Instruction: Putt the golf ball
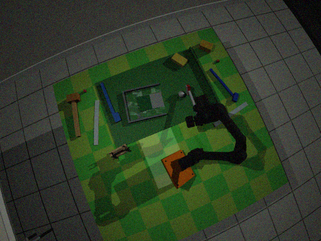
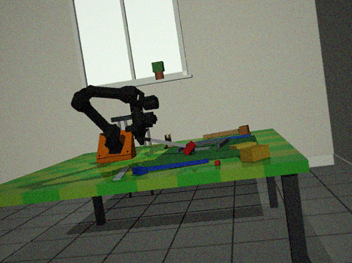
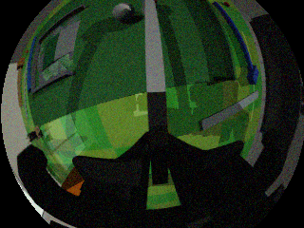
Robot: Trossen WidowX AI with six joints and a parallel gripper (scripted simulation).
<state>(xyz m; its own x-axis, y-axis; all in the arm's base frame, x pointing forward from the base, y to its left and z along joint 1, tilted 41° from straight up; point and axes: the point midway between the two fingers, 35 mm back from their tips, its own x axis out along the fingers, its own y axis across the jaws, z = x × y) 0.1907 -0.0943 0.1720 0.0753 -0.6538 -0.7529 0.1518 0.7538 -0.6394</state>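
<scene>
Right now the red putter is 12 cm ahead of my gripper tip and 1 cm to the right of it. From my gripper tip the other things lie so: white golf ball 22 cm ahead, 2 cm to the left, 5 cm below.
</scene>
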